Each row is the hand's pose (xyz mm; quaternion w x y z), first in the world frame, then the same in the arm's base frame.
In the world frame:
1: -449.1 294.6 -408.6 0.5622 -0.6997 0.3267 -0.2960
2: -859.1 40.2 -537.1 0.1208 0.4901 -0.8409 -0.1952
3: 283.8 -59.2 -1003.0 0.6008 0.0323 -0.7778 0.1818
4: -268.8 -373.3 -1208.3 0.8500 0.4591 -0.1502 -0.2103
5: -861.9 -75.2 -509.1 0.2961 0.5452 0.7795 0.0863
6: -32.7 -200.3 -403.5 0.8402 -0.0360 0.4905 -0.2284
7: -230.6 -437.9 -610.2 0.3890 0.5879 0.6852 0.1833
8: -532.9 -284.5 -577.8 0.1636 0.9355 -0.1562 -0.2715
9: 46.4 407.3 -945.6 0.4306 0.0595 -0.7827 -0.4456
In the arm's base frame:
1: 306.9 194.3 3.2 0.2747 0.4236 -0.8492 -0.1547
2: 463.9 354.0 449.5 0.6937 -0.3672 -0.4631 -0.4117
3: -667.8 -30.4 126.1 0.9333 -0.2696 0.1994 -0.1284
4: -475.3 221.1 714.2 0.4022 -0.1737 0.3909 -0.8095
5: 470.8 273.2 536.3 0.4047 -0.5856 -0.2940 0.6378
6: -40.5 -312.7 204.9 0.1863 0.0835 -0.8430 0.4977
7: -83.0 -209.7 559.7 0.2453 -0.6248 -0.3264 0.6654
8: 168.1 20.1 570.1 0.1842 0.0408 -0.3833 -0.9041
9: -402.7 324.6 -158.6 0.5947 -0.7422 -0.0316 -0.3073

